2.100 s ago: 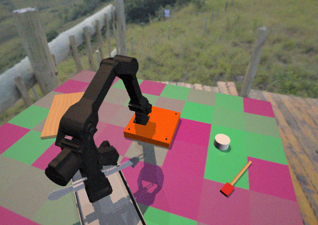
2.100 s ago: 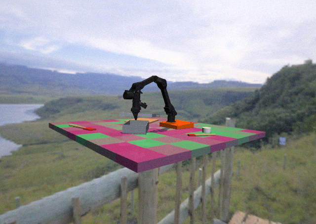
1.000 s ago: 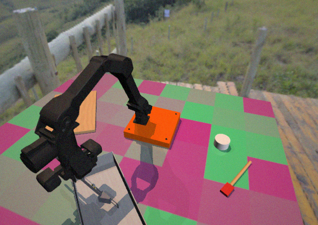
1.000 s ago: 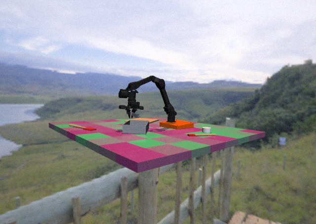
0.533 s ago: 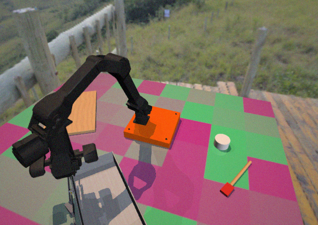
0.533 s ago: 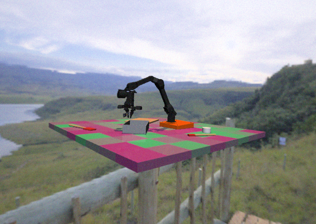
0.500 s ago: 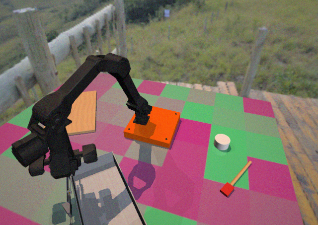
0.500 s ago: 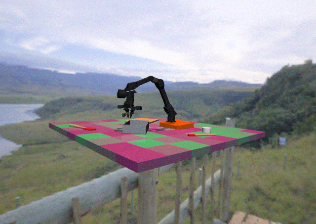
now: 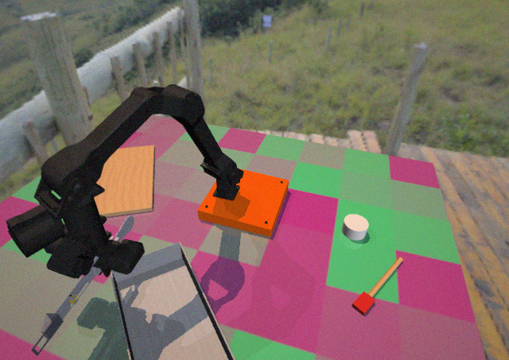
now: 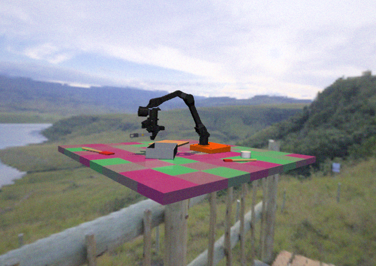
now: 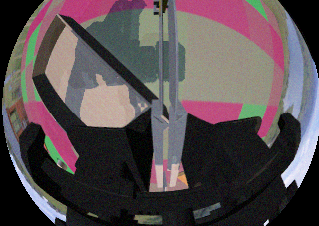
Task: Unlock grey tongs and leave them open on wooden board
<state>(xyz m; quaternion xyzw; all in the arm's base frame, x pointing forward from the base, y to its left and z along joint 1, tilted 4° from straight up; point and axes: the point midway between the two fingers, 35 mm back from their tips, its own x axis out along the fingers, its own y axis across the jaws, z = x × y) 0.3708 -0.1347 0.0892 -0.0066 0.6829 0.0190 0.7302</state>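
Right now my gripper tip is 37 cm past the wooden board, 25 cm to the left of it and 7 cm above it. The rest, counted from my gripper tip: roasting tin 15 cm to the left, 5 cm below, 2 cm ahead; then red-tipped tool 33 cm ahead, 10 cm to the right, 7 cm below; then white cylinder 51 cm to the left, 36 cm behind, 6 cm below.
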